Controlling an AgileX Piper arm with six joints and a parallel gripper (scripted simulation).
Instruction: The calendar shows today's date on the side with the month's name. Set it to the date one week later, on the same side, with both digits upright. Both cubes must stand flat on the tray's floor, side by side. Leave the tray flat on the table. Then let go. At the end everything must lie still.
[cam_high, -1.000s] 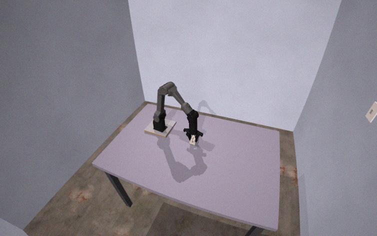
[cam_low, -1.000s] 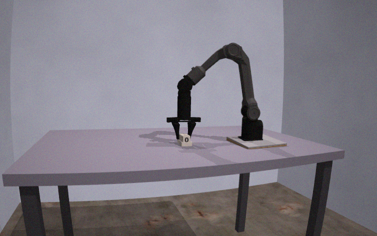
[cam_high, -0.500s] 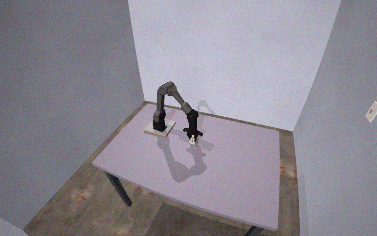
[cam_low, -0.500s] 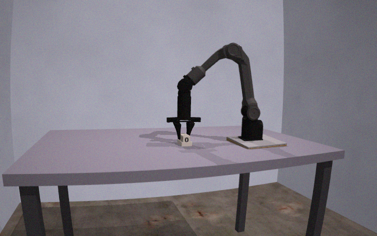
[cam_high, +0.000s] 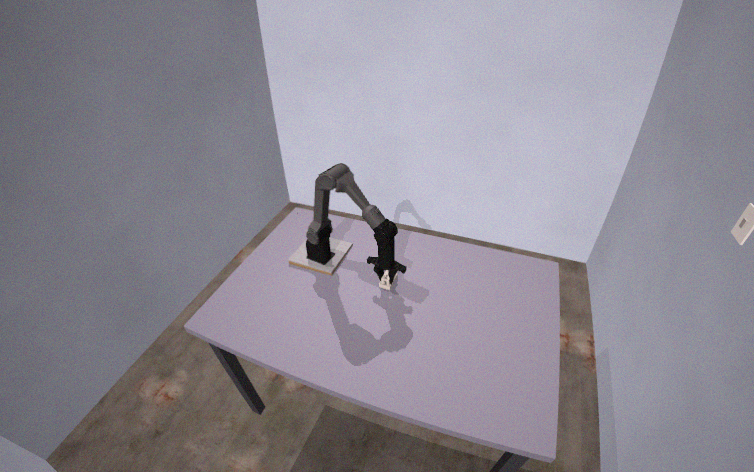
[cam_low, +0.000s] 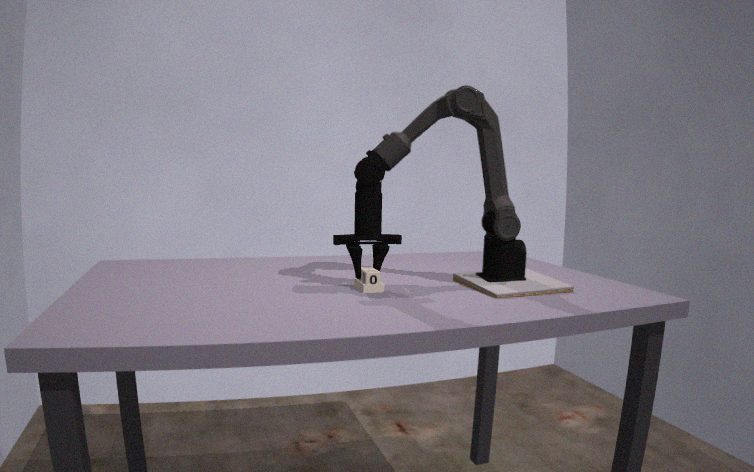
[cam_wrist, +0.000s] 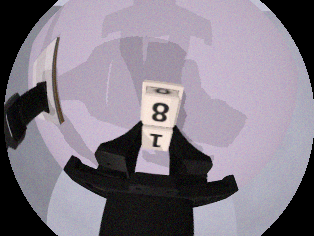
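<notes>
My hand is 2 cm to the right of the tray and 2 cm above it. Also, from my hand: cream cube: 3 cm to the left.
</notes>
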